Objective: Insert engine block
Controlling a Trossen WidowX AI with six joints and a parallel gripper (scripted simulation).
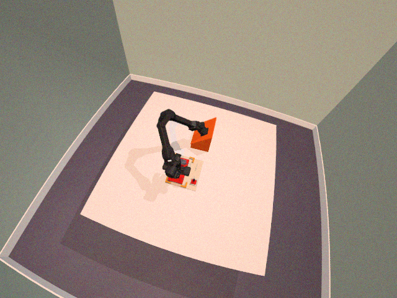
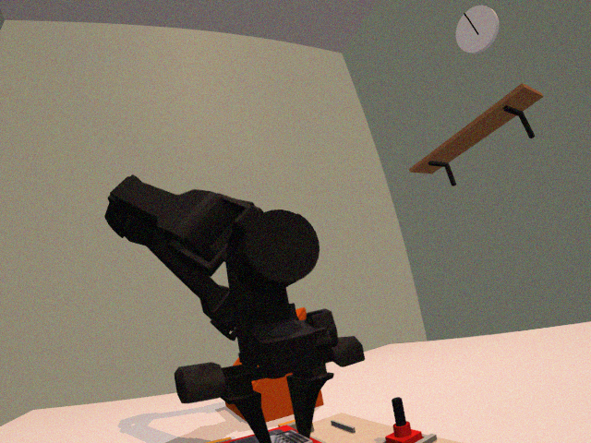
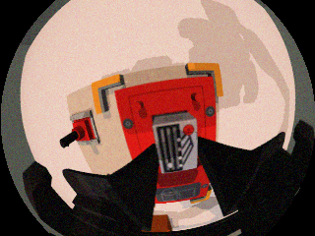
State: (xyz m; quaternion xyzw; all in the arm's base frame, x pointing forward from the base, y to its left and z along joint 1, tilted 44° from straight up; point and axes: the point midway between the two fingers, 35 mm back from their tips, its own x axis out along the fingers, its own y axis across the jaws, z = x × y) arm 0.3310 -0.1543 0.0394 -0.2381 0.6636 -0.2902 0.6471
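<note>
The grey engine block lies 10 mm below my gripper tip.
</note>
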